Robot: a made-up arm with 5 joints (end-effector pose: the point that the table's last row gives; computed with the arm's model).
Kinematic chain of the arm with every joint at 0, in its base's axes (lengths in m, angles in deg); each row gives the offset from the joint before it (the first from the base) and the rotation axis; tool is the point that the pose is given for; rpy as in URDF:
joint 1: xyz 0 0 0.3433 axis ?
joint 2: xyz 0 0 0 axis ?
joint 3: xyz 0.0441 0 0.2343 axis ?
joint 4: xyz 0.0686 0 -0.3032 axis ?
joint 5: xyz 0.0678 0 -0.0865 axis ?
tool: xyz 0 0 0 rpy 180 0 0
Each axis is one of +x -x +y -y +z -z.
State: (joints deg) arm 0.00 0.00 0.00 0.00 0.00
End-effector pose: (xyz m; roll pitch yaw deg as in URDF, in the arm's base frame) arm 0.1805 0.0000 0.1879 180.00 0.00 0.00
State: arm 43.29 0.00 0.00 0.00 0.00
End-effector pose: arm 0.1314 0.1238 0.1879 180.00 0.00 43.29
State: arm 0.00 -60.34 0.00 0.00 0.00
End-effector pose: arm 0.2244 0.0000 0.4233 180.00 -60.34 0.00
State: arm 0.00 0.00 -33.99 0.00 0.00
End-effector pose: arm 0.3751 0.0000 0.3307 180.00 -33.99 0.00
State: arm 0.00 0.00 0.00 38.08 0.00
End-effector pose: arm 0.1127 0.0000 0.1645 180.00 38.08 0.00
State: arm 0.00 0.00 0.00 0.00 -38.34
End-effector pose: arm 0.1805 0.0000 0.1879 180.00 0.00 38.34
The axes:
joint 1: +z
joint 2: +y
joint 3: +y
joint 4: +y
joint 5: -z

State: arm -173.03 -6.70 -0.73 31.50 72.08
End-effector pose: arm -0.1492 -0.0182 0.1827 156.97 7.21 113.42
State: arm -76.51 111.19 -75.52 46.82 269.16
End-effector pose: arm 0.0011 -0.0044 -0.1474 -97.51 -0.83 13.60
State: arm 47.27 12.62 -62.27 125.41 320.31
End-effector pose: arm 0.2053 0.2222 0.3313 -111.67 48.23 120.76
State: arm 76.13 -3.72 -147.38 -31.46 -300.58
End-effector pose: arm 0.0105 0.0424 0.9619 2.20 1.30 -44.42
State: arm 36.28 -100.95 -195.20 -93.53 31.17
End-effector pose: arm -0.3052 -0.2240 0.1053 -163.56 -25.07 1.43
